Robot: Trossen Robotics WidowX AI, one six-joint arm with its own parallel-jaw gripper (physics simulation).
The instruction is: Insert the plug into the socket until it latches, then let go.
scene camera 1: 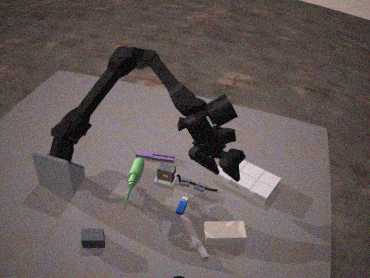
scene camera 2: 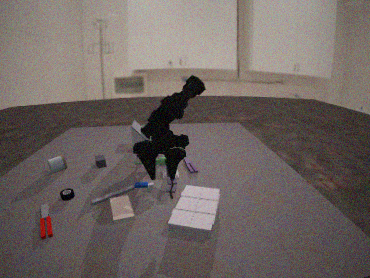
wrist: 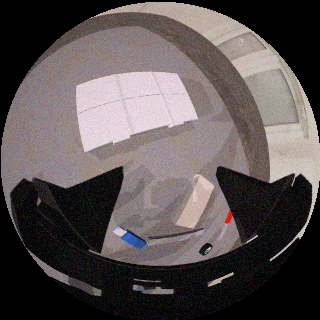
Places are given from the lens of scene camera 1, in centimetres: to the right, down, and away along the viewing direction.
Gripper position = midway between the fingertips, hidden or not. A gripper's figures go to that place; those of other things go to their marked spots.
my gripper [scene camera 1: 228, 177]: 12, 11, 99
white tiled box [scene camera 1: 255, 183]: 21, 14, 105
